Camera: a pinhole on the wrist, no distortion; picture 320 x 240 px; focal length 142.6 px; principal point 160.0 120.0 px. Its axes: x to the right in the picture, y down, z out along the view. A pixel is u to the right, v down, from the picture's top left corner.
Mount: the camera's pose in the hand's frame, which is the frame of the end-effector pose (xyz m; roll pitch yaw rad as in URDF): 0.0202 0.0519 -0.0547 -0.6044 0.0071 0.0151
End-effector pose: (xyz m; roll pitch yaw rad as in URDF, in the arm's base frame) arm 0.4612 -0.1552 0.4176 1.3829 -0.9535 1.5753
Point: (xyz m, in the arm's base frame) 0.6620 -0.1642 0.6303
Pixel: 243.5 47.4
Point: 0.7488 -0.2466 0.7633
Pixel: 231.8 89.6
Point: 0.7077 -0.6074 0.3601
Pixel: 50.5 117.9
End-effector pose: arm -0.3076 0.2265 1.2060 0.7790 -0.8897 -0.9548
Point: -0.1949 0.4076 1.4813
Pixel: 256.1 225.3
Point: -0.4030 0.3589 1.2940
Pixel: 120.0 88.9
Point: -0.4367 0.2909 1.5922
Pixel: 238.2 86.7
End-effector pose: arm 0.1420 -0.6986 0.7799 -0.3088 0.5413 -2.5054
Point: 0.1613 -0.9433 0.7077
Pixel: 260.9 156.9
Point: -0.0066 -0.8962 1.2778
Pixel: outside the picture
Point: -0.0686 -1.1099 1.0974
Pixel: 210.1 19.3
